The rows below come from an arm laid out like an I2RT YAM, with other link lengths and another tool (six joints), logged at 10 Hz.
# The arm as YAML. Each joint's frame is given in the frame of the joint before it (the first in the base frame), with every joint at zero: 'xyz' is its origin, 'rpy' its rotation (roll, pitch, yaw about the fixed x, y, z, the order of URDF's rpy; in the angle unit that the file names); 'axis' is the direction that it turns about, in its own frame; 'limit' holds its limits. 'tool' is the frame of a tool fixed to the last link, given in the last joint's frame.
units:
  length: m
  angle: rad
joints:
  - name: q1
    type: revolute
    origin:
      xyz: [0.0, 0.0, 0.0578]
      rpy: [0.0, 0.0, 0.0]
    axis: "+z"
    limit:
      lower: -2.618
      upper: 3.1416
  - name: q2
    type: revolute
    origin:
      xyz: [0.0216, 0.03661, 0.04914]
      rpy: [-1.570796, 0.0, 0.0]
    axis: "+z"
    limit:
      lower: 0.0
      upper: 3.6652
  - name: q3
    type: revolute
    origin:
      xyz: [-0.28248, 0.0, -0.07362]
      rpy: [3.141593, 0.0, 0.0]
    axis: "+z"
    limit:
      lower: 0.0
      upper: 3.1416
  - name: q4
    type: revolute
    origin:
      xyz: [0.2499, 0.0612, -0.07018]
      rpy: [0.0, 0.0, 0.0]
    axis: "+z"
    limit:
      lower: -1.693
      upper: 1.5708
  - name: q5
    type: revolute
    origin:
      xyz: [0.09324, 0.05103, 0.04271]
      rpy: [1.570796, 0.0, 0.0]
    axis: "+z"
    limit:
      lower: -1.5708
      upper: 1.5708
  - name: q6
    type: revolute
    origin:
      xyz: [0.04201, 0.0, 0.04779]
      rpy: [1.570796, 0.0, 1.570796]
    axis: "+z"
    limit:
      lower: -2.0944
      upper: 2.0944
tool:
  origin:
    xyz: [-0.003, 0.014, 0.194]
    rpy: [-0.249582, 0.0, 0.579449]
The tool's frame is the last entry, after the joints.
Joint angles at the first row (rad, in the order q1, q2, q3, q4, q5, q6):
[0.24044, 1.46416, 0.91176, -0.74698, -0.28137, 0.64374]
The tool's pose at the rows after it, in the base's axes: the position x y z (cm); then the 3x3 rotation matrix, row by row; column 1 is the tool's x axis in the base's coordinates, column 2 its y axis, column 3 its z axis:
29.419 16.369 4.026; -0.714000 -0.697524 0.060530; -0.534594 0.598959 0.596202; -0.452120 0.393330 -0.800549
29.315 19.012 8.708; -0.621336 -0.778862 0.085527; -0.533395 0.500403 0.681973; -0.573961 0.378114 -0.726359
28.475 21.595 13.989; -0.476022 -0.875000 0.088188; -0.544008 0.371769 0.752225; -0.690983 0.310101 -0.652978
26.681 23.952 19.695; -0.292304 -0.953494 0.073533; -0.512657 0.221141 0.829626; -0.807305 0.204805 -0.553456
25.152 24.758 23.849; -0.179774 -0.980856 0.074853; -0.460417 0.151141 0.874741; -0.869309 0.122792 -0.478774
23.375 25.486 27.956; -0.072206 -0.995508 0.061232; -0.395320 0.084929 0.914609; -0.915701 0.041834 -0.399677
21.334 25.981 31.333; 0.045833 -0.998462 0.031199; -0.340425 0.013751 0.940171; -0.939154 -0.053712 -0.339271
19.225 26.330 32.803; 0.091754 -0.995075 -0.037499; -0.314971 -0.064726 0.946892; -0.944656 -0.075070 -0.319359
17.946 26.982 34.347; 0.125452 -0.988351 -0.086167; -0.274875 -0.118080 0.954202; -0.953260 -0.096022 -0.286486
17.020 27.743 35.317; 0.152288 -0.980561 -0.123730; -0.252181 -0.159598 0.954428; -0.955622 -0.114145 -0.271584
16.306 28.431 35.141; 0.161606 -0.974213 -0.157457; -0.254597 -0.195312 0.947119; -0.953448 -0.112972 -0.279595
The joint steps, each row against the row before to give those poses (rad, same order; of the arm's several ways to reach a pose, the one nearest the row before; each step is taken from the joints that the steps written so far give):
[0.01235, -0.07692, 0.02985, -0.01565, -0.08515, -0.02404]
[0.01914, -0.08773, 0.03240, -0.00822, -0.09306, -0.02581]
[0.03152, -0.08461, 0.05045, -0.01637, -0.08478, -0.05880]
[0.02023, -0.09685, 0.02891, 0.01481, -0.11527, -0.06436]
[-0.00004, -0.08013, 0.01539, 0.01501, -0.07205, -0.01437]
[0.00001, -0.06759, 0.01850, 0.02686, -0.07688, 0.00038]
[0.00153, -0.05408, 0.01705, 0.02349, -0.07284, -0.02420]
[0.00003, -0.00065, 0.04314, -0.05461, -0.07598, -0.04696]
[0.01574, -0.00037, 0.01755, 0.01688, -0.04954, 0.00754]
[0.03313, 0.00580, 0.01494, 0.01901, -0.01460, 0.00839]
[0.03735, 0.01367, 0.00890, -0.00817, 0.00518, -0.01179]

